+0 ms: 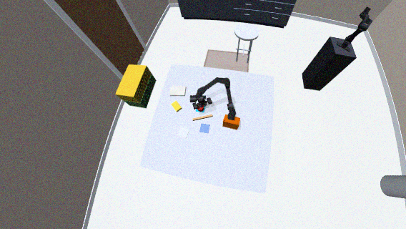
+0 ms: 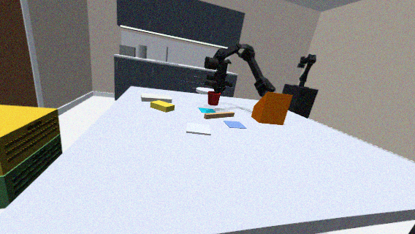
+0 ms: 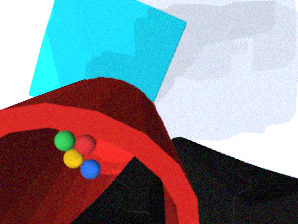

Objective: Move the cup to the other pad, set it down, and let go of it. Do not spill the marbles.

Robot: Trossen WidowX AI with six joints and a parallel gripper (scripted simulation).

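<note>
My gripper tip is 40 mm short of the cyan pad, 20 mm to the left of it and 100 mm above it. From my gripper tip the other things lie so: yellow block (310 mm ahead, 70 mm below); red cup (30 mm ahead, 10 mm to the left); wooden stick (90 mm to the left, 90 mm below).
</note>
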